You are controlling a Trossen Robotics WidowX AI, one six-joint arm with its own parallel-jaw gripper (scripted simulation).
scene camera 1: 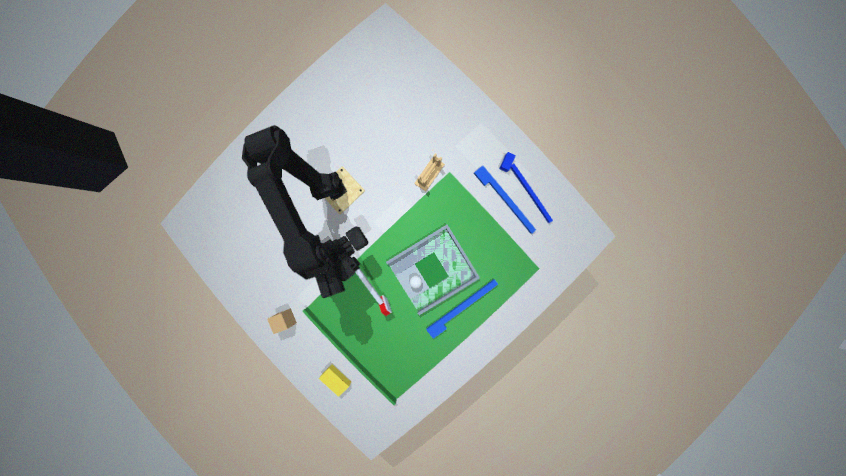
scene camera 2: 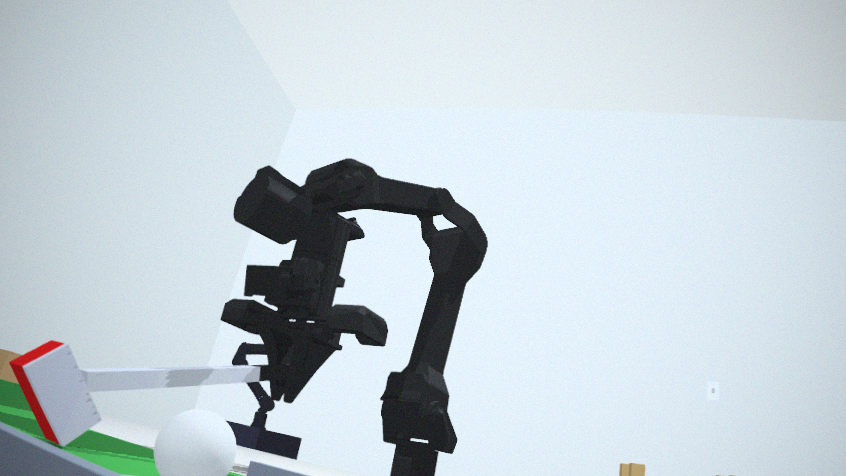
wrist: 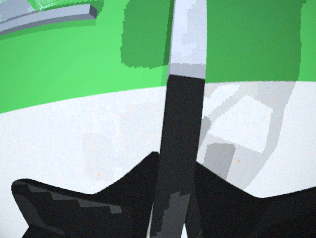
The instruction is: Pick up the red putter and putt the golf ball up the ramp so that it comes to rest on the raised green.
Scene:
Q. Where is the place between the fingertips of the gripper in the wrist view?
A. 167, 159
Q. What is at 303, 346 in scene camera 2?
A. The gripper.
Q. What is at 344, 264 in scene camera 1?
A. The gripper.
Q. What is the gripper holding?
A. A red putter.

